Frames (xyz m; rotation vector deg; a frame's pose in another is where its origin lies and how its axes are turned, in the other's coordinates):
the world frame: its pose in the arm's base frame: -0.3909 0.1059 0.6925 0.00 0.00 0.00
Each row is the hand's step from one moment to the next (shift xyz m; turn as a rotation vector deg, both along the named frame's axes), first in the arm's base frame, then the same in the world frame.
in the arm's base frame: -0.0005 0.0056 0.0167 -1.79 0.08 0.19
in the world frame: -0.0005 0.0056 0.0167 -1.79 0.08 0.19
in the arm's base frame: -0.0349 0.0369 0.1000 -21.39 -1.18 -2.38
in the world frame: -0.0349 0.0369 0.1000 -21.39 -1.18 -2.38
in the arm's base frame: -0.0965 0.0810 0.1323 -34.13 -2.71 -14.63
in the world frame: -0.0965 0.0810 0.1323 -34.13 -2.71 -14.63
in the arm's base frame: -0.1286 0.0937 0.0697 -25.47 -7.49 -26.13
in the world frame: -0.1286 0.0937 0.0697 -25.47 -7.49 -26.13
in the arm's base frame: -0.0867 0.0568 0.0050 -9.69 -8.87 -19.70
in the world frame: -0.0867 0.0568 0.0050 -9.69 -8.87 -19.70
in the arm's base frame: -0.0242 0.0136 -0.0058 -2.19 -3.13 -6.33
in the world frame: -0.0242 0.0136 -0.0058 -2.19 -3.13 -6.33
